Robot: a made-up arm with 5 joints.
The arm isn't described. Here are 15 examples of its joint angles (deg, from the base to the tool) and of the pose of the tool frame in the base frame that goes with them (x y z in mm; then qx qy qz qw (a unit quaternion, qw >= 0)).
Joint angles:
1: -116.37 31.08 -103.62 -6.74 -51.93
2: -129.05 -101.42 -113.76 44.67 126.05
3: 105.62 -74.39 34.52 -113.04 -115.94
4: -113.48 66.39 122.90 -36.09 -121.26
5: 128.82 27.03 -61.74 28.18 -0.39
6: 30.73 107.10 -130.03 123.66 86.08
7: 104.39 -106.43 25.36 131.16 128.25
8: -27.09 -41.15 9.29 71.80 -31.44
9: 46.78 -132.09 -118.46 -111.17 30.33
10: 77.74 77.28 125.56 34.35 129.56
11: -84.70 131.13 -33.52 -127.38 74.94
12: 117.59 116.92 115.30 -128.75 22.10
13: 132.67 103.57 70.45 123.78 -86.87
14: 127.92 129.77 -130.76 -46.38 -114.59
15: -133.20 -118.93 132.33 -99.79 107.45
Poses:
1: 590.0 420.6 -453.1 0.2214 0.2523 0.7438 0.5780
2: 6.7 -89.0 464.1 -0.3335 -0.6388 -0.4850 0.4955
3: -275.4 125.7 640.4 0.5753 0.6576 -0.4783 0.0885
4: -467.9 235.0 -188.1 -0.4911 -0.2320 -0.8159 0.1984
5: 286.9 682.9 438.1 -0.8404 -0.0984 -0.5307 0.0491
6: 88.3 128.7 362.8 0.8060 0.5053 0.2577 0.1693
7: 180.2 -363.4 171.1 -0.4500 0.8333 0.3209 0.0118
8: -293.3 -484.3 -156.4 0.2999 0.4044 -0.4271 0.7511
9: -25.4 436.9 240.0 -0.6222 -0.2360 -0.5986 0.4459
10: -45.3 133.2 240.8 0.1598 0.5895 0.6265 0.4841
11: 149.8 -191.6 -50.5 0.3550 0.8110 0.3088 0.3477
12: -137.9 -163.1 294.1 0.0096 -0.6051 0.0123 0.7960
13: -556.0 180.8 70.5 0.6044 0.7667 -0.0718 0.2042
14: 506.8 652.3 263.8 0.3150 -0.4201 0.7408 0.4190
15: 152.5 9.0 244.8 -0.7006 0.4733 0.4677 0.2578
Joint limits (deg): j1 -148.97..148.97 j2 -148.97..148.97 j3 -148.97..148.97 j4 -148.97..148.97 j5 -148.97..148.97
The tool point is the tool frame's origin. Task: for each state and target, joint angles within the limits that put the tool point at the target. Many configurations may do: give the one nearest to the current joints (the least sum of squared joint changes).
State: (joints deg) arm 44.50 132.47 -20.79 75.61 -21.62
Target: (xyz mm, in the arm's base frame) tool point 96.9 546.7 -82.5
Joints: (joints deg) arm 43.58 128.67 -26.90 52.72 -30.71
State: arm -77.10 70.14 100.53 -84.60 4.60
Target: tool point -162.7 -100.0 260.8
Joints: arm -90.97 59.61 127.44 -103.06 37.41
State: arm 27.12 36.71 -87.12 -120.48 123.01
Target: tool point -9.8 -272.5 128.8
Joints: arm 19.41 33.04 -99.86 -105.83 85.33
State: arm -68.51 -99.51 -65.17 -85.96 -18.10
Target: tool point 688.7 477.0 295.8
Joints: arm -67.99 -84.93 -72.06 -52.57 -36.12
